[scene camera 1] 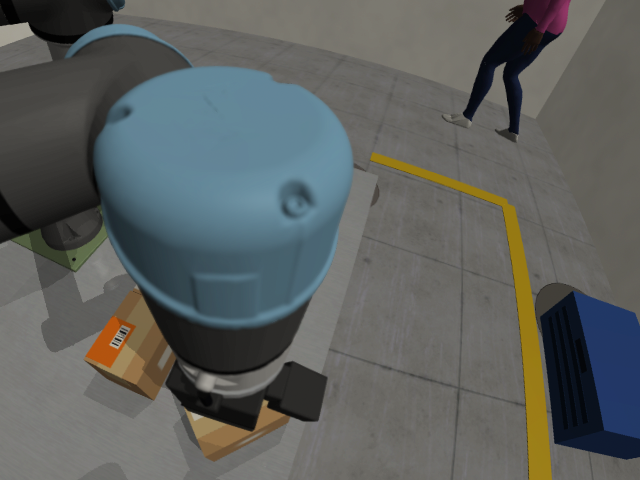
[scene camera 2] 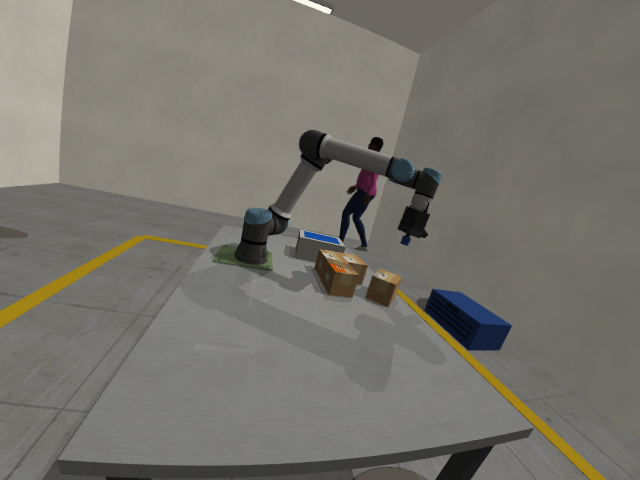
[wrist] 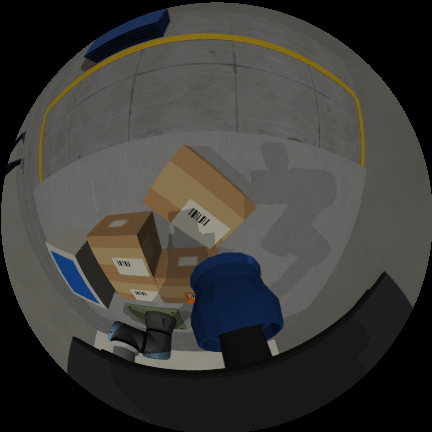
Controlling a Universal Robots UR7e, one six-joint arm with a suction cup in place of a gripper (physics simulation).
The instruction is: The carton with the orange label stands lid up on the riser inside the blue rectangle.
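Places are measured from the arm's base along level axes (x ahead, y left, z up), in metres.
Pixels of known places: end effector, tool point: (scene camera 2: 404, 244) (wrist: 226, 281); arm's base, origin of the base link: (scene camera 1: 73, 227) (scene camera 2: 251, 258) (wrist: 160, 317).
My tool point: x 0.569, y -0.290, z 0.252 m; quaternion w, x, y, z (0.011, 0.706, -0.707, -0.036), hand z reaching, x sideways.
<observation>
For each thing: its top centre in the pictures, then the offset to it from my tool point.
- carton with the orange label, middle of its top: (scene camera 1: 132, 333) (wrist: 190, 291) (scene camera 2: 341, 266) dx -0.218, dy +0.067, dz -0.155 m
- blue rectangle, middle of its top: (wrist: 72, 279) (scene camera 2: 321, 237) dx -0.188, dy +0.465, dz -0.138 m
- separate carton with a white label, middle of its top: (wrist: 198, 203) (scene camera 1: 235, 402) (scene camera 2: 387, 276) dx -0.016, dy +0.016, dz -0.155 m
- white-labelled carton, middle of its top: (wrist: 115, 256) (scene camera 2: 352, 258) dx -0.103, dy +0.204, dz -0.155 m
The carton with the orange label (scene camera 1: 142, 338) (scene camera 2: 342, 285) (wrist: 175, 270) stands on the table with the label on its upper face, close beside white-labelled cartons. In the wrist view its label is partly hidden behind the suction cup. The grey riser (scene camera 2: 311, 251) (wrist: 102, 267) stands behind the cartons in scene camera 2, with the blue rectangle (scene camera 2: 323, 238) (wrist: 75, 277) bare on its top. The arm hides the riser in scene camera 1. My gripper (scene camera 2: 405, 241) (wrist: 226, 272) is open: its blue suction cup hangs in the air, apart from the cartons and holding nothing. The cup is hidden in scene camera 1.
A separate carton with a white label (scene camera 1: 219, 439) (scene camera 2: 383, 289) (wrist: 192, 192) stands on the table below the arm's wrist. Another white-labelled carton (scene camera 2: 356, 263) (wrist: 117, 245) stands near the riser. A blue cabinet (scene camera 1: 594, 372) (scene camera 2: 473, 320) (wrist: 130, 32) and a person (scene camera 1: 509, 62) (scene camera 2: 361, 196) are beyond the table.
</observation>
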